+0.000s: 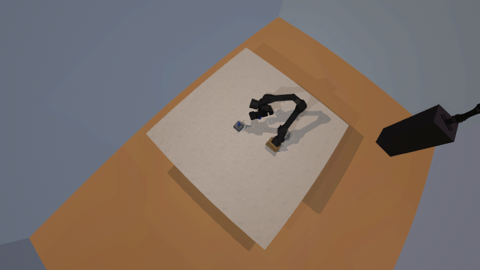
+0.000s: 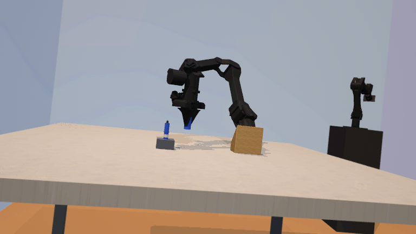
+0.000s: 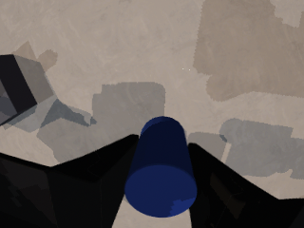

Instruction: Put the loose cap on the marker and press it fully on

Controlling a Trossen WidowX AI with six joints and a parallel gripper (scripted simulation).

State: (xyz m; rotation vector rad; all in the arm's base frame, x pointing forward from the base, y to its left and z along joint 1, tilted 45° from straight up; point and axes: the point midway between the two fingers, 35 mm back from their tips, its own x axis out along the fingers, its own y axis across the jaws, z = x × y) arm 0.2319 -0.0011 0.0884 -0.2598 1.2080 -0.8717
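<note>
Now: the dark grey holder block 160 mm to the left of my gripper tip, 70 mm ahead of it and 60 mm below it. Also, from my gripper tip: blue cap (10 mm above).
</note>
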